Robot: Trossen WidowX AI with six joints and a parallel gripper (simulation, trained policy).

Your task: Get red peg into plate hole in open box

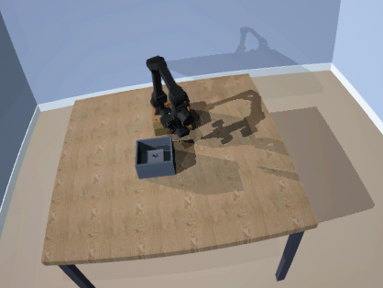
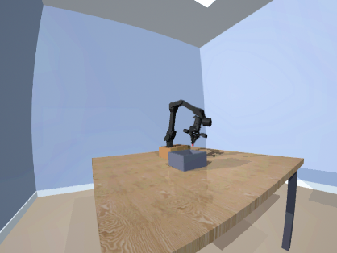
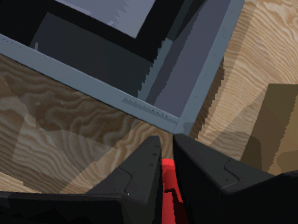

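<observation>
My gripper tip is now 1 cm past the red peg, 2 cm to the right of it and 2 cm below it. From my gripper tip the other things lie so: grey box (8 cm ahead, 9 cm to the right, 11 cm below); grey plate (8 cm ahead, 9 cm to the right, 9 cm below).
</observation>
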